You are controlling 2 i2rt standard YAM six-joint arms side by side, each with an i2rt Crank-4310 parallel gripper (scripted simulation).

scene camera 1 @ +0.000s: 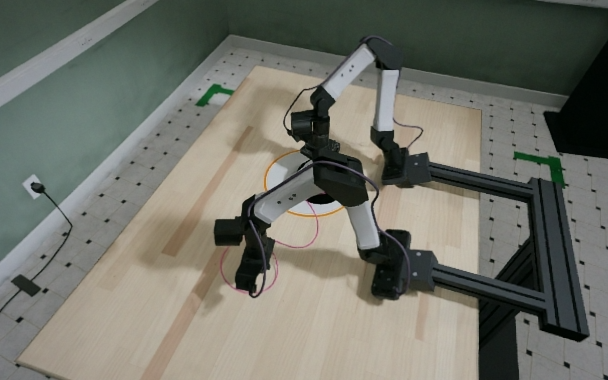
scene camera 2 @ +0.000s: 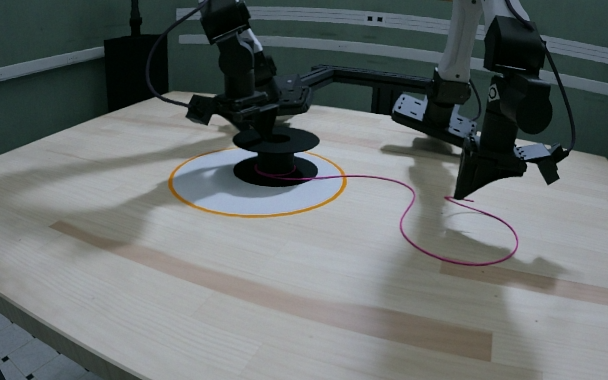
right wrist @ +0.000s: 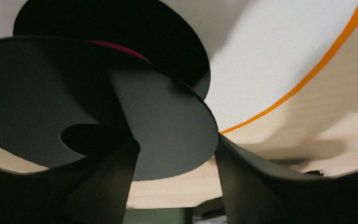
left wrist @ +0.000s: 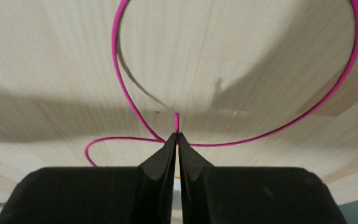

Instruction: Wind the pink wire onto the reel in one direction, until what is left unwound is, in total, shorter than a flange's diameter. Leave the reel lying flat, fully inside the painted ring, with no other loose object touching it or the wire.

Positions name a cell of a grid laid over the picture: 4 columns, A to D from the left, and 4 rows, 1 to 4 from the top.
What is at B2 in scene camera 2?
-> The right gripper.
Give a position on a black reel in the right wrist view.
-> A2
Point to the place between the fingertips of the left gripper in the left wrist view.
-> B3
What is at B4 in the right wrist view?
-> The right gripper.
